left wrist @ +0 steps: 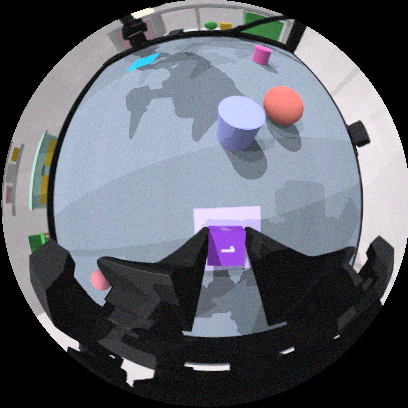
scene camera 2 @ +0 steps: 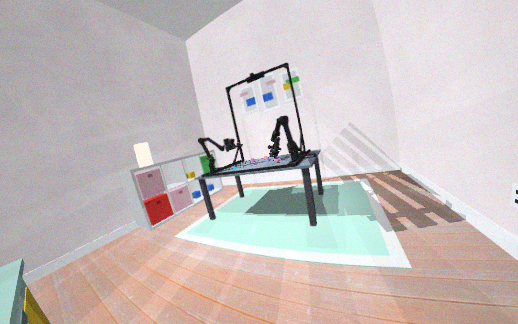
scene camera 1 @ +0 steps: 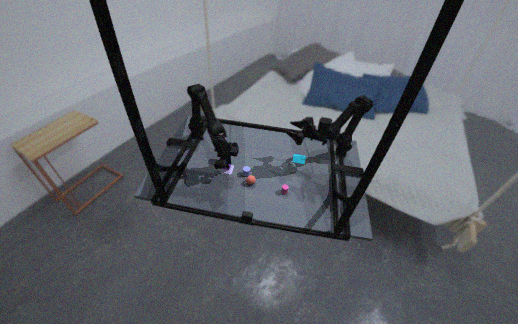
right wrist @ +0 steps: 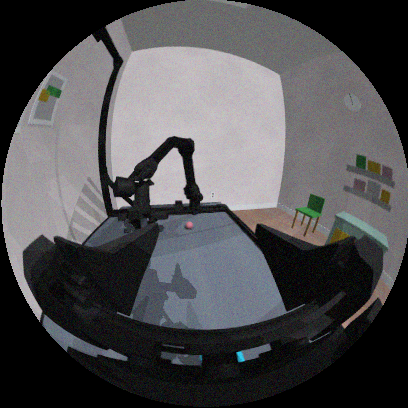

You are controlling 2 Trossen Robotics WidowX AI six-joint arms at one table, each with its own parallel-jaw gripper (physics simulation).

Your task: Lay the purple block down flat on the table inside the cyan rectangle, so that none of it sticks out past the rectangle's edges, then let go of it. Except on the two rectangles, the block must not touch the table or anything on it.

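Places are measured from the left arm's base along level axes (x ahead, y right, z down), in centimetres.
Pixels of known places: left gripper, fingertip midpoint: [left wrist: 226, 231] [scene camera 2: 275, 157] [scene camera 1: 229, 166]; right gripper, fingertip midpoint: [scene camera 2: 239, 145] [scene camera 1: 287, 126] [right wrist: 207, 228]; left arm's base, link origin: [scene camera 2: 295, 158] [scene camera 1: 197, 135] [right wrist: 194, 208]; right arm's base, link origin: [scene camera 2: 212, 170] [scene camera 1: 340, 153].
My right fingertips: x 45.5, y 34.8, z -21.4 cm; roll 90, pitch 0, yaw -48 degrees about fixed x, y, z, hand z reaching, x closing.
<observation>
For each thing: its middle in the pictures, then the offset to it from my right fingertips. "spot": a spot on its surface instead.
- purple block, body centre: [left wrist: 224, 244] dz +21.6, dx -34.5, dy -1.7 cm
- lavender rectangle, surface spot: [left wrist: 227, 213] [scene camera 1: 231, 169] spot: dz +23.2, dx -32.4, dy +0.1 cm
- cyan rectangle, surface spot: [right wrist: 240, 356] spot: dz +23.2, dx +11.8, dy +1.9 cm
- blue-violet cylinder, body centre: [left wrist: 237, 124] [scene camera 1: 246, 171] dz +21.3, dx -25.3, dy +5.6 cm
- orange-red ball, body centre: [left wrist: 282, 105] [scene camera 1: 251, 179] dz +20.9, dx -25.3, dy +12.7 cm
- magenta cylinder, body centre: [left wrist: 261, 54] [scene camera 1: 284, 189] dz +21.3, dx -10.4, dy +24.3 cm
- pink ball, body centre: [left wrist: 100, 279] [right wrist: 188, 224] dz +21.7, dx -32.0, dy -21.0 cm
My left gripper [scene camera 1: 223, 165] [left wrist: 226, 231] is shut on the purple block [left wrist: 226, 248], which carries a white "1". The block is low over or on the lavender rectangle [scene camera 1: 230, 169] [left wrist: 227, 213]; whether it touches is unclear. In the left wrist view the lavender border shows above the block and at its sides. The cyan rectangle [scene camera 1: 299, 159] [left wrist: 143, 62] [right wrist: 240, 356] lies on the table below the right arm's gripper, with no block on it. My right gripper [scene camera 1: 296, 132] [right wrist: 207, 228] is open and empty, raised above the table.
A blue-violet cylinder [scene camera 1: 246, 170] [left wrist: 239, 124] stands near the lavender rectangle, beside an orange-red ball [scene camera 1: 251, 180] [left wrist: 283, 105]. A magenta cylinder [scene camera 1: 285, 189] [left wrist: 261, 55] stands farther off. A pink ball [left wrist: 100, 280] [right wrist: 189, 225] lies near the left gripper. A black frame [scene camera 1: 295, 229] borders the table.
</observation>
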